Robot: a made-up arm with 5 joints.
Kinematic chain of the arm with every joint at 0, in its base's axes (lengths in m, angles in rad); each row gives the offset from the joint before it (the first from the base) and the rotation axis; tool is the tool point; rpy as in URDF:
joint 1: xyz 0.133 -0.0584 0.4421 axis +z
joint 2: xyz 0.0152 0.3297 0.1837 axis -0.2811 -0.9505 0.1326
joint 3: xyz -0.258 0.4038 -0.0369 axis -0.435 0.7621 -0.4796
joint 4: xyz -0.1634 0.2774 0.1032 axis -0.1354 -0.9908 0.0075
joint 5: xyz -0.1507 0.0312 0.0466 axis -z
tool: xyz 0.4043 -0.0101 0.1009 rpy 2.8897 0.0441 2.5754
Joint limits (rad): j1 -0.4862..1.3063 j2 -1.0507..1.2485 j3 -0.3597..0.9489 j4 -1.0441..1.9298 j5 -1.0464..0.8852
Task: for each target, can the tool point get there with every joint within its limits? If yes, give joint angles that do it. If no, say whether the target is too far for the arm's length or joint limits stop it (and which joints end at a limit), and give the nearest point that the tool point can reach.
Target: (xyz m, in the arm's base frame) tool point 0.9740 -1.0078 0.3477
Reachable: no: joint limits stop it (at a limit: joint 1, joint 2, joint 3, joint 4) | nearest point 0.6343 0.5041 0.2139 | short by 1.555 m
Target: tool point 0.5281 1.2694 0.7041
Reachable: yes | joints -0.2974 -0.2027 0.6861 0.4027 -0.8666
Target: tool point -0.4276 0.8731 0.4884
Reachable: yes | joints 0.5048 0.2206 0.4032 -0.6795 -0.2461
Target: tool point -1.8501 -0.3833 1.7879
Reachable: no: too far | nearest point -1.2255 -0.0771 1.2091 | short by 0.905 m
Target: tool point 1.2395 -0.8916 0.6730
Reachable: no: joint limits stop it (at a limit: joint 1, joint 2, joint 3, joint 5) | nearest point 0.7137 0.4921 0.9517 | short by 1.506 m
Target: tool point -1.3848 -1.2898 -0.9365
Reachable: no: too far | nearest point -0.9562 -0.3452 -0.0687 | short by 1.352 m
